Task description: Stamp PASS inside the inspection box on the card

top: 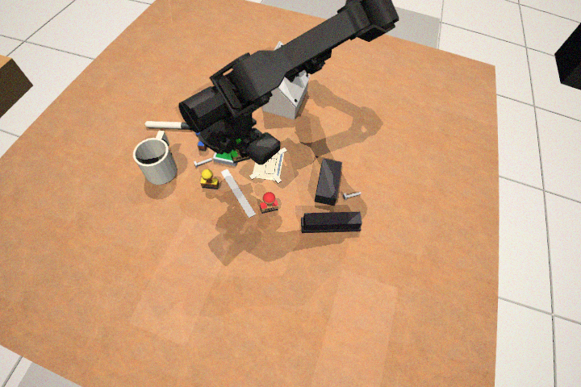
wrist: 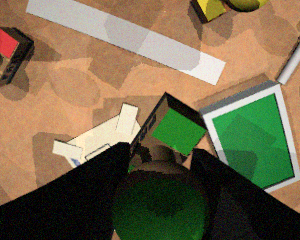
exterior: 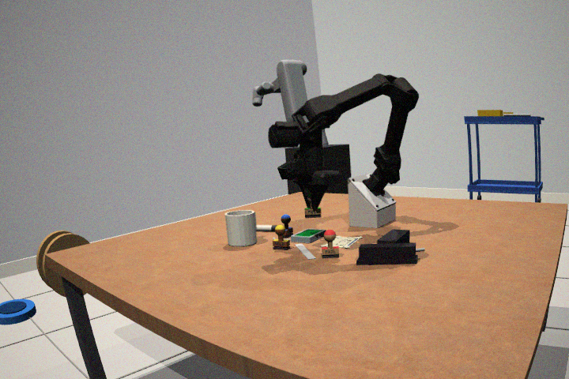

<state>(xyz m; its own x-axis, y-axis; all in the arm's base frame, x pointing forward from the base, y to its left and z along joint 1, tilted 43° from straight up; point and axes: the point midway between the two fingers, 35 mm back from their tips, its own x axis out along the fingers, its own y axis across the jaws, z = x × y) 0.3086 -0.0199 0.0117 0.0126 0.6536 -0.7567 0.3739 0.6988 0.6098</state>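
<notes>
My gripper tip is now 9 cm above the green ink pad, 6 cm to the left of it and 6 cm past it. Round my gripper tip: yellow stamp (8 cm below, 6 cm to the right, 5 cm ahead); green-knobbed pass stamp (right at my gripper tip); ruler (10 cm below, 5 cm ahead, 1 cm to the left).
</notes>
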